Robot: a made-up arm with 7 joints. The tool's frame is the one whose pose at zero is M.
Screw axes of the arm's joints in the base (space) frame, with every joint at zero. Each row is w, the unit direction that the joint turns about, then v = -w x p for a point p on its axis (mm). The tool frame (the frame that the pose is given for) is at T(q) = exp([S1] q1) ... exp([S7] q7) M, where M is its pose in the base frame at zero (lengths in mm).
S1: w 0 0 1 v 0 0 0
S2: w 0 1 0 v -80 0 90
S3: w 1 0 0 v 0 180 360
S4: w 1 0 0 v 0 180 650
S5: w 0 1 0 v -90 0 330
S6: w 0 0 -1 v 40 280 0
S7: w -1 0 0 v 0 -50 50
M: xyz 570 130 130 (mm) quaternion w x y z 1 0 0 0
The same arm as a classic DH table. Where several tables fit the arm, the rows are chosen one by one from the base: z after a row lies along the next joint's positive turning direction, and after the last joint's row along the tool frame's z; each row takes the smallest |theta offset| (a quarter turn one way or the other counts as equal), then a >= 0, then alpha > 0; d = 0 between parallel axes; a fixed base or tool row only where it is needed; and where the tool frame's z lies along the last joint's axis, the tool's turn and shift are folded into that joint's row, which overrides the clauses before.
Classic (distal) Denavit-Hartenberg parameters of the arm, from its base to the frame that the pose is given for. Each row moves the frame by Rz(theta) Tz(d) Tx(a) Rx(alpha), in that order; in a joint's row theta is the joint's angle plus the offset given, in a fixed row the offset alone. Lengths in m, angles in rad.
joint 1: theta_offset 0.0000, d 0.0800, a 0.0900, alpha -1.5708
joint 2: theta_offset -1.5708, d -0.3600, a 0.1000, alpha -1.5708
joint 3: theta_offset 1.5708, d 0.0000, a 0.2900, alpha 0.0000
joint 4: theta_offset 1.5708, d 0.2400, a 0.0900, alpha -1.5708
joint 5: theta_offset 1.5708, d 0.6100, a 0.0500, alpha 1.5708
joint 6: theta_offset 1.5708, d 0.0400, a 0.0900, alpha 1.5708
joint 7: theta_offset 0.0000, d -0.2900, a 0.0800, alpha 1.5708
tool (fixed): theta_offset -1.5708, d 0.0800, a 0.0000, alpha 0.0000

